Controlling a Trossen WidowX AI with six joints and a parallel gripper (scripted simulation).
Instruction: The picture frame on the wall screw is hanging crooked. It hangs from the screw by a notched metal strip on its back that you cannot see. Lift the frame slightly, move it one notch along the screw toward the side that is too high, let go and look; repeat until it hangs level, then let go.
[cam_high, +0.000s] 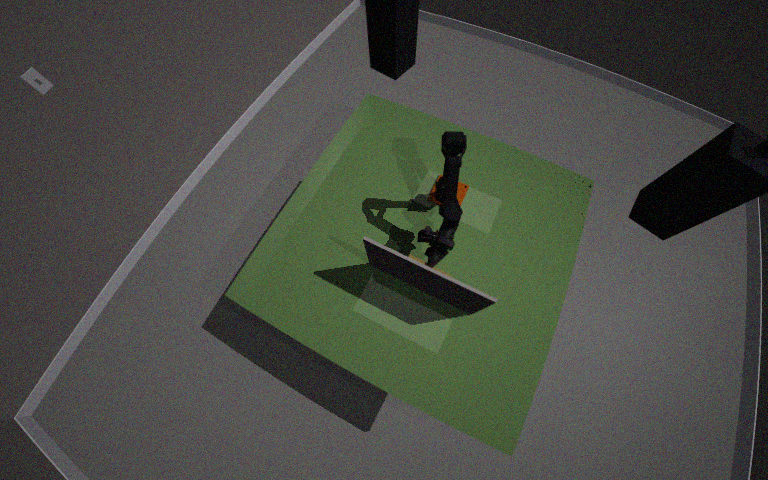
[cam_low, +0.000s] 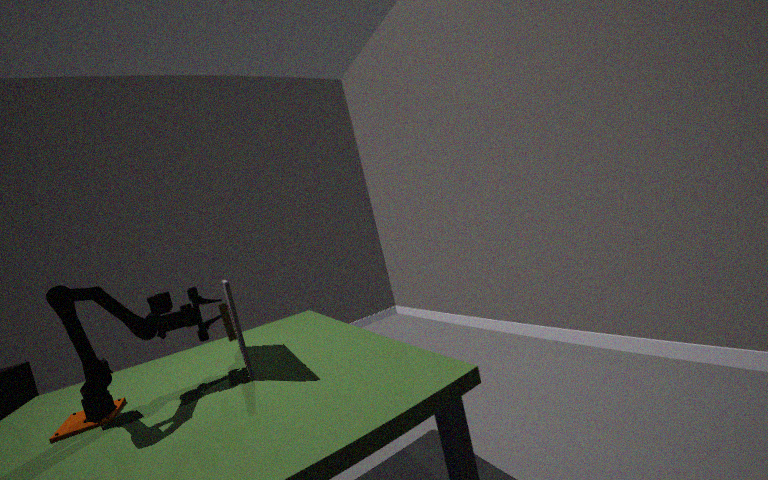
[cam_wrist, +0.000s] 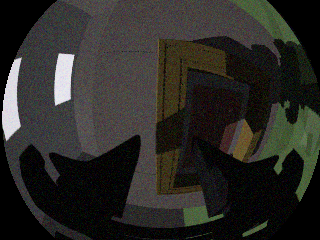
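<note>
My gripper tip is now 5 cm above the picture frame, 1 cm to the left of it and 1 cm short of it. Round my gripper tip: wall panel (6 cm below, 2 cm ahead).
</note>
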